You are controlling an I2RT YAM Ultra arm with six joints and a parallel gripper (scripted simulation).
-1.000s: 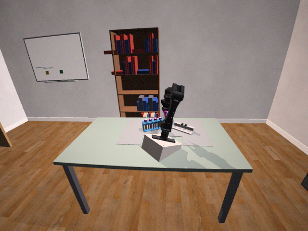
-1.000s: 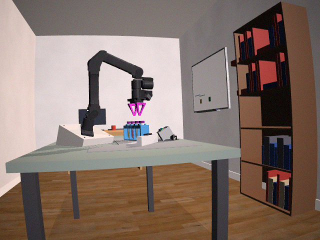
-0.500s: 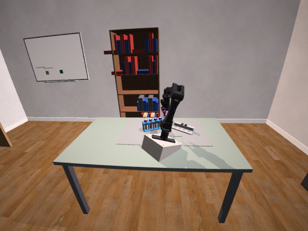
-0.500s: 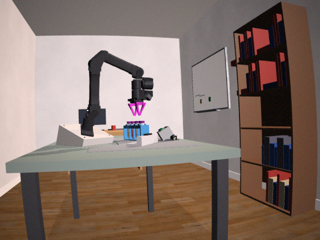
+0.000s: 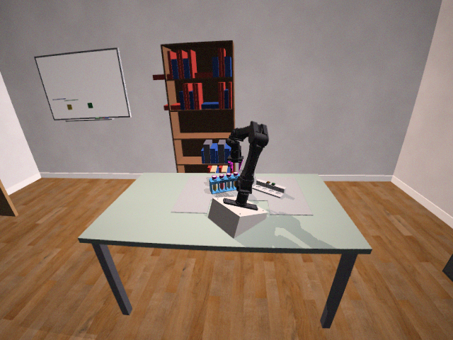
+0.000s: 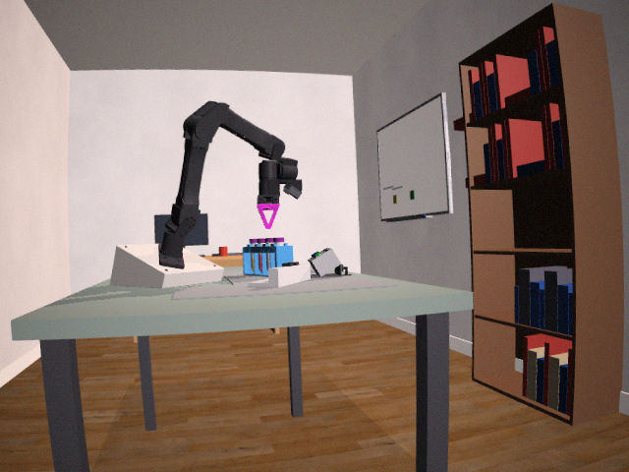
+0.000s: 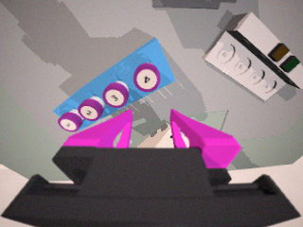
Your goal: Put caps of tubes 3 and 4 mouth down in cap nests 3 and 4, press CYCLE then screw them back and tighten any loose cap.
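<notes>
Right now my hand is 4 cm above the purple cap and 3 cm short of it. From my hand the other things lie so: grey key desk (13 cm ahead, 10 cm to the right, 10 cm below); then blue cycle key (12 cm ahead, 9 cm below, 7 cm to the right); then green ready key (12 cm to the right, 11 cm ahead, 9 cm below).
</notes>
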